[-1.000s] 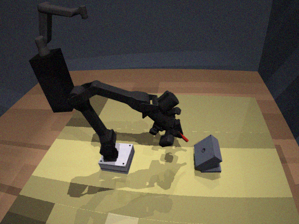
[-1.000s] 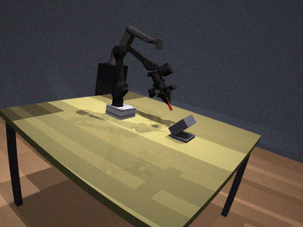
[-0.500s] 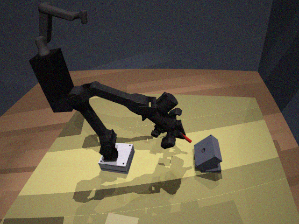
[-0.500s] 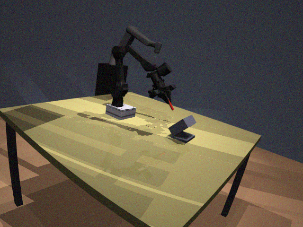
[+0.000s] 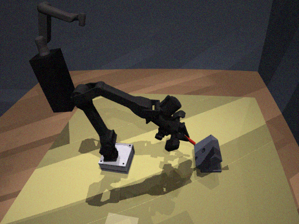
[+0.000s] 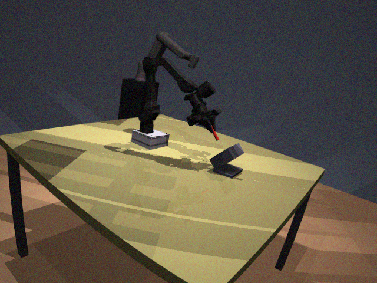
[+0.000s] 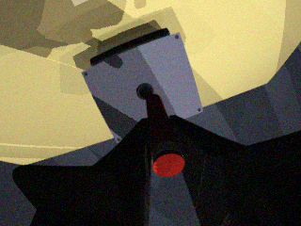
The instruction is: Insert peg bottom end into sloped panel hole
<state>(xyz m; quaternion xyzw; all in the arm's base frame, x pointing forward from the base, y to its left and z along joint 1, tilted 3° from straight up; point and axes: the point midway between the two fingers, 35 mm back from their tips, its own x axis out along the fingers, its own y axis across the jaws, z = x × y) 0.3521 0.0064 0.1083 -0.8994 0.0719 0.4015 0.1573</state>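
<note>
Right now my gripper tip is 9 cm short of the sloped panel, 1 cm to the left of it and 9 cm above it. From my gripper tip the other things lie so: red peg (1 cm behind, 1 cm above).
</note>
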